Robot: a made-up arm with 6 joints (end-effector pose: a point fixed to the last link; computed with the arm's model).
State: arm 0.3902 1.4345 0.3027 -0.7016 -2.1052 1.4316
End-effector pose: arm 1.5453 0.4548 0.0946 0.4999 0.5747 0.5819
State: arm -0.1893 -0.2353 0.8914 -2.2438 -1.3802 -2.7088
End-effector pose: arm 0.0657 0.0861 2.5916 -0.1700 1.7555 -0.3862
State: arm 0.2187 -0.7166 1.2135 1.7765 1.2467 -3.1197
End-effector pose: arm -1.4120 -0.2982 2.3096 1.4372 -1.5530 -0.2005
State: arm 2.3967 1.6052 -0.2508 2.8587 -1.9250 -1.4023
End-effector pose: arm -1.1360 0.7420 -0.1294 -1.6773 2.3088 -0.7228
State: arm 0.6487 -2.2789 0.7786 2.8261 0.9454 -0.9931
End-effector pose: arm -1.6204 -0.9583 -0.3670 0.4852 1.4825 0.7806
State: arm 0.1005 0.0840 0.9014 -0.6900 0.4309 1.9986
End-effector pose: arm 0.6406 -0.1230 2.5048 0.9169 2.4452 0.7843
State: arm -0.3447 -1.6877 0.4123 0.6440 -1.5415 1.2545
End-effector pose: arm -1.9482 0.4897 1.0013 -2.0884 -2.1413 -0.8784
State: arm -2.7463 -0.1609 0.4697 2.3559 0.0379 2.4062
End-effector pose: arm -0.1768 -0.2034 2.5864 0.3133 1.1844 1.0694
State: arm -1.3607 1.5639 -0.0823 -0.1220 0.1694 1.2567
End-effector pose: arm 0.0477 -1.4397 -0.0743 -1.1034 -0.3435 -0.8921
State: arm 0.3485 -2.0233 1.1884 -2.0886 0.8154 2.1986
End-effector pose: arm -1.9673 -0.6426 0.0934 -1.6117 0.5769 1.2824
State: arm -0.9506 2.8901 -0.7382 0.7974 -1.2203 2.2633
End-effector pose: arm -0.3559 0.2050 -0.6395 2.6507 0.2303 0.0673
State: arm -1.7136 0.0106 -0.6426 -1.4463 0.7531 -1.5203
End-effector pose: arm -0.1228 -0.4139 1.4940 -0.8531 0.2370 0.8785
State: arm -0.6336 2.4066 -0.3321 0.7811 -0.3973 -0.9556
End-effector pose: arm 0.1841 -0.3915 -0.9362 -1.2483 1.1746 -0.2679
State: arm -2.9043 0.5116 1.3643 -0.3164 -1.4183 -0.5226
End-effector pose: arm -1.2584 -0.0452 2.3745 0.8060 -0.0502 1.7483
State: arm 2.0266 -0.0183 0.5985 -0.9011 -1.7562 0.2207
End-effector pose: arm -0.1557 0.6431 2.3594 0.7223 -0.3228 1.4354
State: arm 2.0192 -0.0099 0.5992 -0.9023 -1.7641 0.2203
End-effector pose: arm -0.1576 0.6571 2.3540 0.7078 -0.3217 1.4375
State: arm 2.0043 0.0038 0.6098 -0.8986 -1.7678 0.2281
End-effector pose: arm -0.1560 0.6782 2.3522 0.7042 -0.3313 1.4301
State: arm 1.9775 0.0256 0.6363 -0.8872 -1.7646 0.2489
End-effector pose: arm -0.1479 0.7099 2.3563 0.7179 -0.3583 1.4072
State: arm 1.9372 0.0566 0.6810 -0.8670 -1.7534 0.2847
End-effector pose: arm -0.1303 0.7533 2.3664 0.7501 -0.4068 1.3672
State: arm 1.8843 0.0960 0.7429 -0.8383 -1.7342 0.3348
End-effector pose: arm -0.1006 0.8059 2.3810 0.7974 -0.4785 1.3108
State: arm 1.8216 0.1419 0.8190 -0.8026 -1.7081 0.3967
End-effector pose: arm -0.0576 0.8631 2.3980 0.8536 -0.5730 1.2416
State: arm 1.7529 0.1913 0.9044 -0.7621 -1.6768 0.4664
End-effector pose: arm -0.0019 0.9186 2.4150 0.9110 -0.6869 1.1641
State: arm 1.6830 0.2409 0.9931 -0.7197 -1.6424 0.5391
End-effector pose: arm 0.0627 0.9667 2.4299 0.9627 -0.8136 1.0842
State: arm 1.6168 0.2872 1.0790 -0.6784 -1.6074 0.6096
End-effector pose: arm 0.1302 1.0032 2.4420 1.0043 -0.9439 1.0075
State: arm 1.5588 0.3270 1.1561 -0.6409 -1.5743 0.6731
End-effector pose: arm 0.1933 1.0264 2.4512 1.0344 -1.0674 0.9393
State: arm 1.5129 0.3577 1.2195 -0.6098 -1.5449 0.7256
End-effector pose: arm 0.2451 1.0376 2.4587 1.0553 -1.1739 0.8829
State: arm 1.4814 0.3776 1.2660 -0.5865 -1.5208 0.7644
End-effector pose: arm 0.2812 1.0388 2.4657 1.0706 -1.2560 0.8403
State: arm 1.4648 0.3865 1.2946 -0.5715 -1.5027 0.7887
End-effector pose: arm 0.3000 1.0330 2.4733 1.0839 -1.3101 0.8116
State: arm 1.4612 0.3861 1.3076 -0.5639 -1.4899 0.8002
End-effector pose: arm 0.3036 1.0229 2.4816 1.0978 -1.3385 0.7949
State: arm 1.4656 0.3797 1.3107 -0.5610 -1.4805 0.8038
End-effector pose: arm 0.2980 1.0101 2.4906 1.1127 -1.3503 0.7855
